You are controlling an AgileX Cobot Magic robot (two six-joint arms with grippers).
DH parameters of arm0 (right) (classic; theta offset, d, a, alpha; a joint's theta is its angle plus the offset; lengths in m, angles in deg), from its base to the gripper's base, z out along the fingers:
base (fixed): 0 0 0 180
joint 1: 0 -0.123 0 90
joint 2: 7.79 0 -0.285 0
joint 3: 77.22 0 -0.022 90
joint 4: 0 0.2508 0 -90
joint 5: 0 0 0.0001 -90
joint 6: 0 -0.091 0 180
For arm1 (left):
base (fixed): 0 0 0 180
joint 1: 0 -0.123 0 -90
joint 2: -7.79 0 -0.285 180
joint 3: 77.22 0 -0.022 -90
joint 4: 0 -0.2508 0 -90
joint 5: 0 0 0.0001 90
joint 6: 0 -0.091 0 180
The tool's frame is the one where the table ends.
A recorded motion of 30 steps. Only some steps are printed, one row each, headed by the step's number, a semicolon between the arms.
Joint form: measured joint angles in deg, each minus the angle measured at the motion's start. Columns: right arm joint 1, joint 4, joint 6, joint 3, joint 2, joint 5; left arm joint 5, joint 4, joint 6, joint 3, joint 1, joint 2.
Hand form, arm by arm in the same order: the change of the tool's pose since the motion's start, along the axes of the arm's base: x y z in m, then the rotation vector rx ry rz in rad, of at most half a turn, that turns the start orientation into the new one. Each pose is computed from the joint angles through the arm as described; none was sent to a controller.
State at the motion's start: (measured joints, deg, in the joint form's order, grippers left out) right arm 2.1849 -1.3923 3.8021 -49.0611 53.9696 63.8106; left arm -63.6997 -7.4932 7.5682 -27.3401 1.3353 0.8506
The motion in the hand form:
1: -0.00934 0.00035 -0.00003 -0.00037 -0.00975 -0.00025; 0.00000 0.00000 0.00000 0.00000 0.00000 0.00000
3: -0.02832 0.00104 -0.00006 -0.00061 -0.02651 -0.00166; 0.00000 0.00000 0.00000 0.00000 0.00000 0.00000
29: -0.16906 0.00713 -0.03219 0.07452 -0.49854 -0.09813; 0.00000 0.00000 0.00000 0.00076 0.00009 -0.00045
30: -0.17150 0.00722 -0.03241 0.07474 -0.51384 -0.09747; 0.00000 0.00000 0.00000 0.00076 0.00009 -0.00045
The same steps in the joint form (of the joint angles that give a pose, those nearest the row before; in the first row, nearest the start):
1: 0.00 0.00 0.00 1.08 -2.22 0.58; 0.00 0.00 0.00 0.00 0.00 0.00
3: 0.00 0.00 -0.04 2.97 -6.73 2.24; 0.00 0.00 0.00 0.00 0.00 0.00
29: 0.00 0.52 -7.35 16.66 -51.44 6.49; 0.00 0.00 -0.05 0.00 0.00 0.00
30: 0.00 0.52 -7.36 16.66 -52.32 6.49; 0.00 0.00 -0.05 0.00 0.00 0.00

